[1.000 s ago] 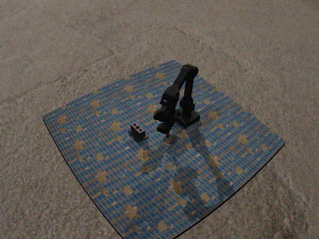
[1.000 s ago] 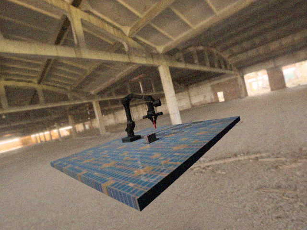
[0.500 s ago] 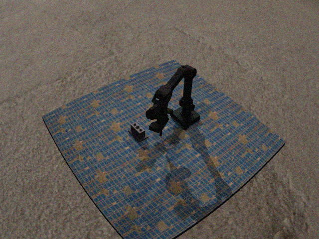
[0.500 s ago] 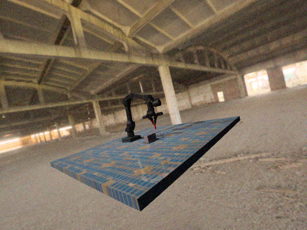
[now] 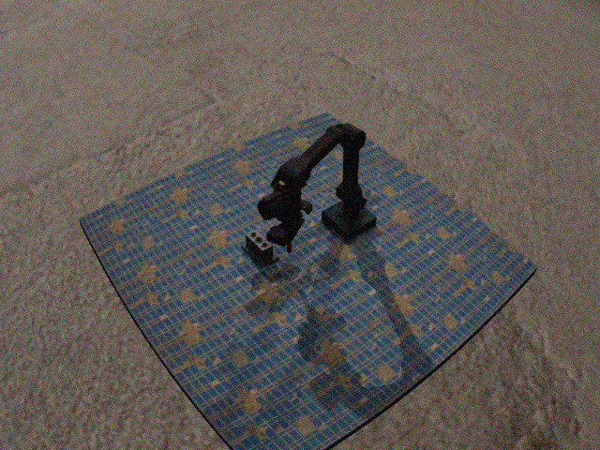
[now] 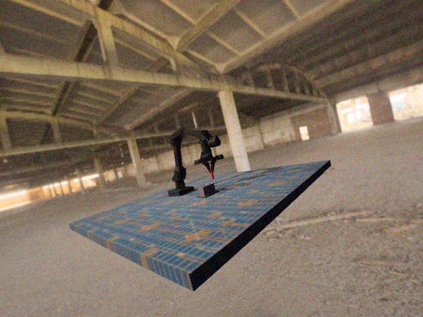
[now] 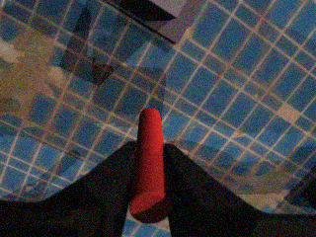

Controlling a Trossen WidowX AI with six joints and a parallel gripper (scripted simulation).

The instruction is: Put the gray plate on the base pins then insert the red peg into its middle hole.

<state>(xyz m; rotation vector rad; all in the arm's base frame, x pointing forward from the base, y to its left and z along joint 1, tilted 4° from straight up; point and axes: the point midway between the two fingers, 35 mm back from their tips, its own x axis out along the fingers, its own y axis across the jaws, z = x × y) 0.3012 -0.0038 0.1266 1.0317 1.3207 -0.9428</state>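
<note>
Right now the gray plate is 11 cm to the right of my gripper tip, 7 cm below it and 2 cm ahead of it. Also, from my gripper tip: pin base (11 cm to the right, 10 cm below, 2 cm ahead); then red peg (right at my gripper tip).
</note>
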